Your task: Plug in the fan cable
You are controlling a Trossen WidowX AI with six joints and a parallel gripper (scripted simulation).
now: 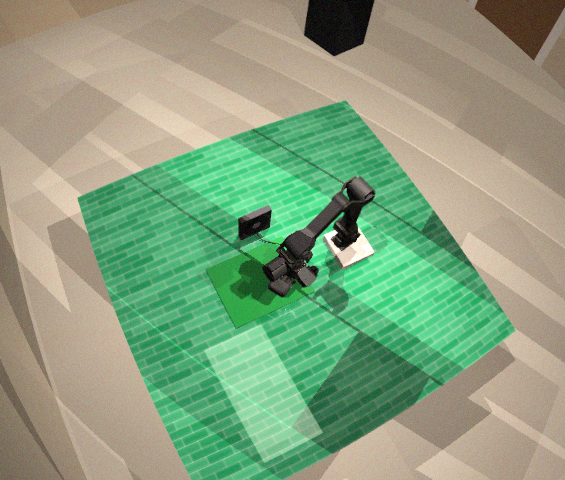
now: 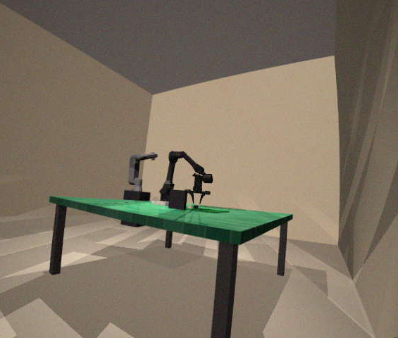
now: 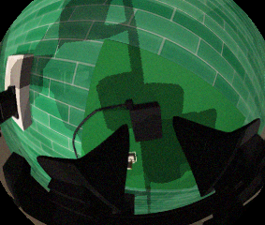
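My gripper tip is 2 cm above the dark fan plug and 1 cm to the left of it. The rest, counted from my gripper tip: green board: 7 cm to the right, 7 cm ahead, 5 cm below; black fan: 23 cm to the right, 4 cm behind, 3 cm above.
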